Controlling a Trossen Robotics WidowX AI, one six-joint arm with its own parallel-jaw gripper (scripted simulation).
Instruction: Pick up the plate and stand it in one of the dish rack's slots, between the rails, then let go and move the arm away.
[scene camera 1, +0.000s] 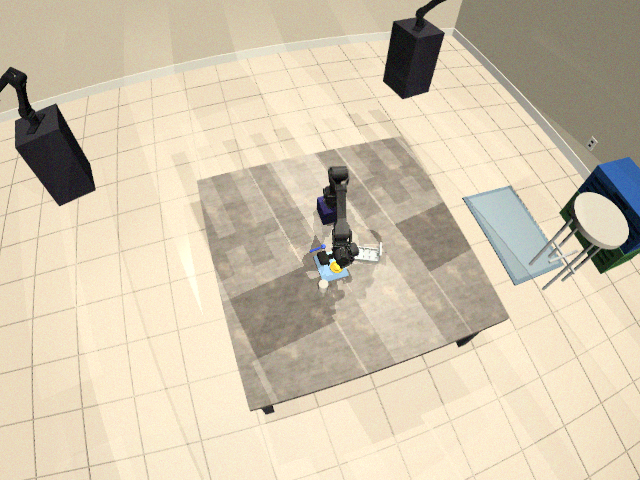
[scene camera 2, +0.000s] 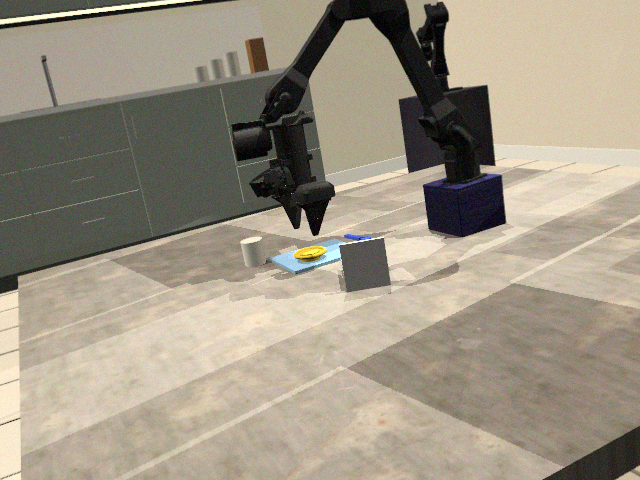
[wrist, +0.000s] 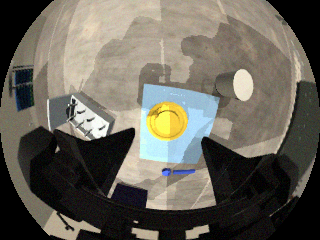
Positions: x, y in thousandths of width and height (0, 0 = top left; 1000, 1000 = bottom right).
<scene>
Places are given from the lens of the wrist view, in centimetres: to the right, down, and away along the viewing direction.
my gripper (wrist: 530, 569): 1, 2, 10
dish rack (wrist: 286, 506): -15, 0, 16
</scene>
